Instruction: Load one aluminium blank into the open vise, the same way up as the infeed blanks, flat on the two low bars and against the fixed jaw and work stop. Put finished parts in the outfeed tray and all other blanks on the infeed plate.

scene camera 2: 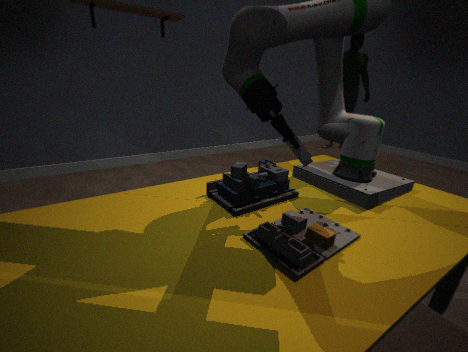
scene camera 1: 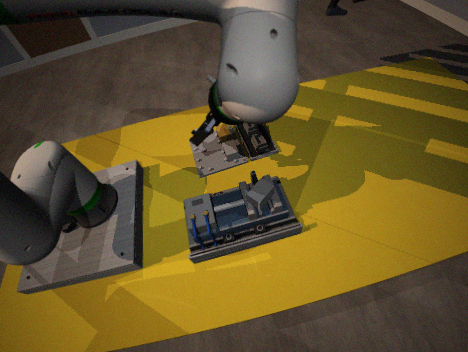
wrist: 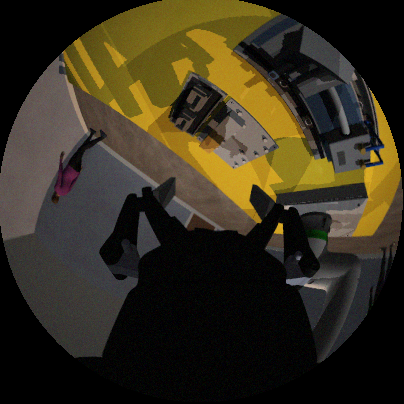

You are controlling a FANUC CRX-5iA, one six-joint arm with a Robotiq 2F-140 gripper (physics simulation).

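My gripper (scene camera 1: 199,137) (scene camera 2: 306,161) (wrist: 213,188) is open and empty, high above the table. The vise (scene camera 1: 225,219) (scene camera 2: 260,194) (wrist: 348,150) has a bare stretch between its jaws. A grey block (scene camera 1: 262,192) (scene camera 2: 239,170) (wrist: 327,49) sits high at the vise end away from the hoses and looks tilted in scene camera 1. The infeed plate (scene camera 1: 210,166) (scene camera 2: 345,235) (wrist: 255,134) carries a grey blank (scene camera 1: 232,150) (scene camera 2: 294,221) and an orange-brown blank (scene camera 1: 226,132) (scene camera 2: 321,235) (wrist: 210,142). The outfeed tray (scene camera 1: 265,155) (scene camera 2: 299,275) holds two dark hollowed parts.
Blue hoses (scene camera 1: 195,231) (wrist: 374,148) rise at one end of the vise. The robot's base plate (scene camera 1: 127,200) (scene camera 2: 330,185) (wrist: 345,205) stands beyond that end. The tray adjoins the infeed plate on the yellow table (scene camera 1: 350,200) (scene camera 2: 125,210). The arm overhangs the tray side in scene camera 1.
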